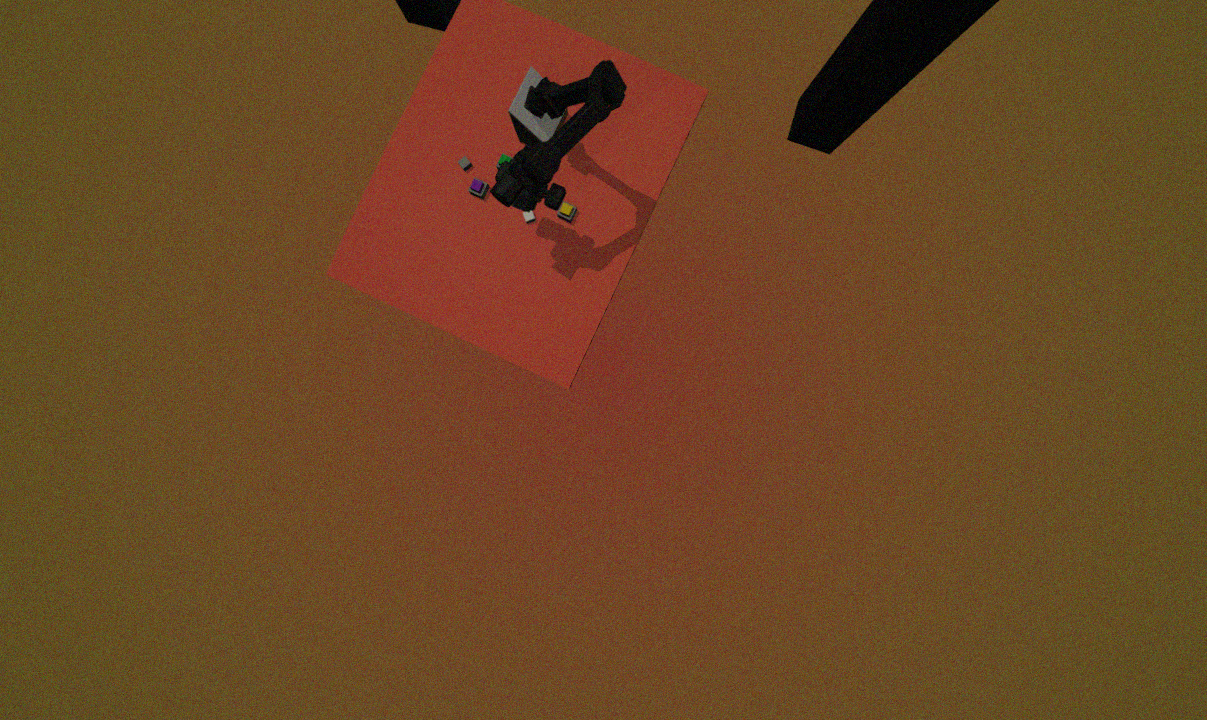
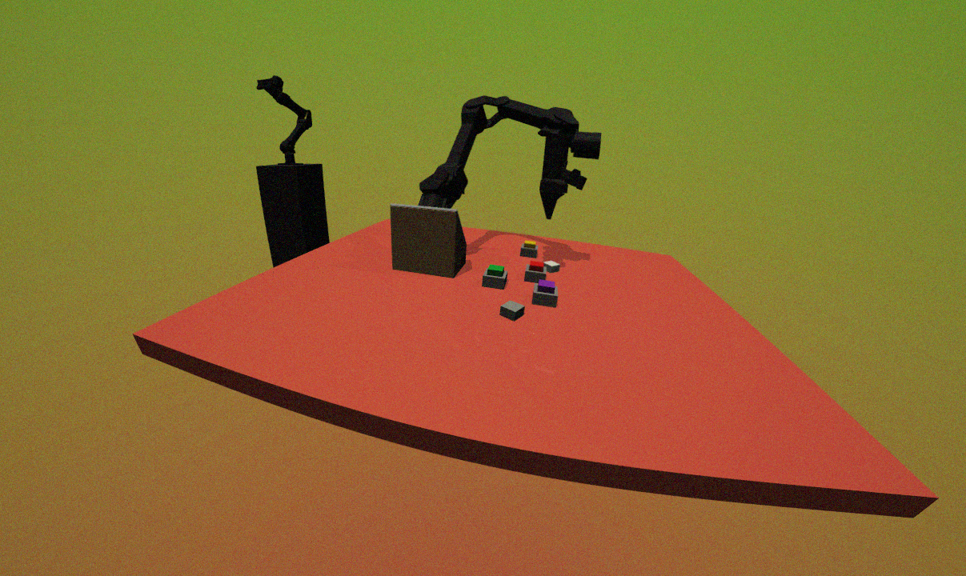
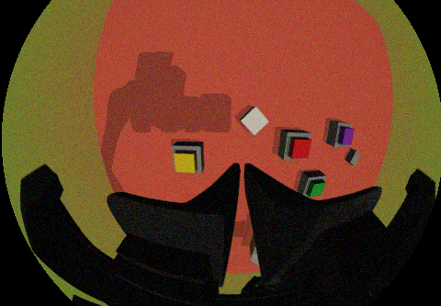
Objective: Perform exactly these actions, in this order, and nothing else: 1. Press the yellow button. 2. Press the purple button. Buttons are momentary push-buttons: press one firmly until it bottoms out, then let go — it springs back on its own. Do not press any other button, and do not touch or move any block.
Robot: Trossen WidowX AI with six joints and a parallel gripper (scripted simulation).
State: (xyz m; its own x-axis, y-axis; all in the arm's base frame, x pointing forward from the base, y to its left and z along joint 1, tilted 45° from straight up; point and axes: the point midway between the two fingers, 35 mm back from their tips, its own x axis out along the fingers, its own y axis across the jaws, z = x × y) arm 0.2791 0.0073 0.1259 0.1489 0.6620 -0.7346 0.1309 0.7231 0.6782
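Now: the purple button 2 cm behind my gripper tip, 22 cm to the right of it and 9 cm below it. From my gripper tip the other things lie so: red button (3 cm behind, 11 cm to the right, 9 cm below); white block (2 cm ahead, 4 cm to the right, 12 cm below); yellow button (3 cm behind, 8 cm to the left, 9 cm below).
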